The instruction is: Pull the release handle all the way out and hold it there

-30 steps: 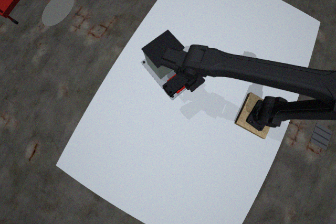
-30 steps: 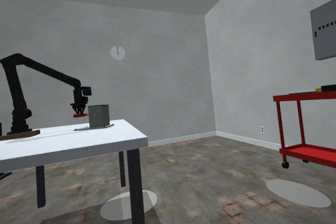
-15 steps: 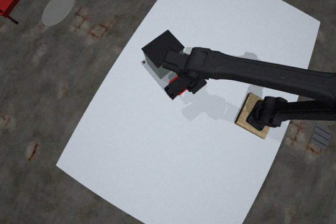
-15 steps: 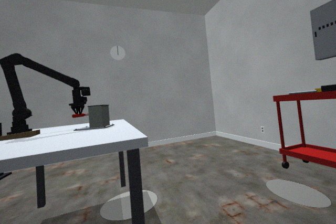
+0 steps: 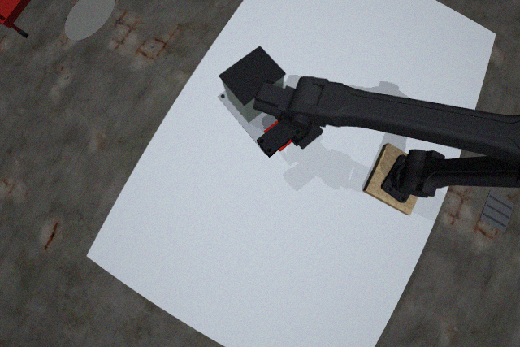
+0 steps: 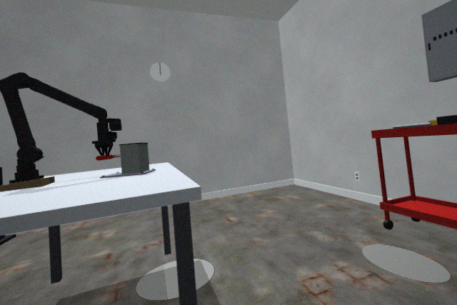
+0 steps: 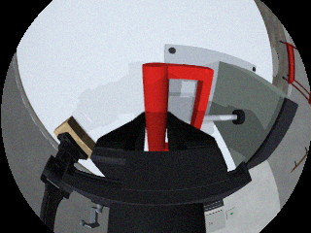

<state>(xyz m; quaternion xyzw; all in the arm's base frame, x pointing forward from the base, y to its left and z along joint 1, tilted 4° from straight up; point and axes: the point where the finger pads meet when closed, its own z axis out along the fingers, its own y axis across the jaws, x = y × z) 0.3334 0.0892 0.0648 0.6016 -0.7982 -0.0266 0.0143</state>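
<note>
Right now my hand is 5 cm short of the release handle, 2 cm to the left of it and 1 cm above it. Also, from my hand: baseplate 13 cm ahead, 11 cm below, 4 cm to the right.
</note>
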